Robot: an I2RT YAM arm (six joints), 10 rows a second.
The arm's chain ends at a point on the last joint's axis. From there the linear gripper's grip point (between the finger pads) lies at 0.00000 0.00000 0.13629 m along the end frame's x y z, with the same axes.
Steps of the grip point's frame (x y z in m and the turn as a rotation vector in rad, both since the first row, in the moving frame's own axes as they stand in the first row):
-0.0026 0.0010 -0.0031 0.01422 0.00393 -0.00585
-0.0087 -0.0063 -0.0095 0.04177 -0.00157 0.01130
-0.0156 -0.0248 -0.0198 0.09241 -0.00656 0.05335
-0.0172 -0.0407 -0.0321 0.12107 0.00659 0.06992
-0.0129 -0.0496 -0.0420 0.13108 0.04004 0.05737
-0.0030 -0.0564 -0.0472 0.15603 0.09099 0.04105
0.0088 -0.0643 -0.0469 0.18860 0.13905 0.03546
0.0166 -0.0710 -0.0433 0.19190 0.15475 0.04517
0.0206 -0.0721 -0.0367 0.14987 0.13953 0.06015
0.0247 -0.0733 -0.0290 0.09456 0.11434 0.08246
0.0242 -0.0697 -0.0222 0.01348 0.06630 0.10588
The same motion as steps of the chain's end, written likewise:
-0.0031 0.0029 -0.0031 0.01422 0.00393 -0.00585
-0.0085 -0.0006 -0.0094 0.04177 -0.00157 0.01130
-0.0150 -0.0122 -0.0192 0.09241 -0.00656 0.05335
-0.0187 -0.0243 -0.0311 0.12107 0.00659 0.06992
-0.0188 -0.0320 -0.0407 0.13108 0.04004 0.05737
-0.0158 -0.0355 -0.0450 0.15603 0.09099 0.04105
-0.0104 -0.0392 -0.0432 0.18860 0.13905 0.03546
-0.0049 -0.0456 -0.0392 0.19190 0.15475 0.04517
0.0011 -0.0524 -0.0339 0.14987 0.13953 0.06015
0.0087 -0.0611 -0.0275 0.09456 0.11434 0.08246
0.0151 -0.0683 -0.0219 0.01348 0.06630 0.10588

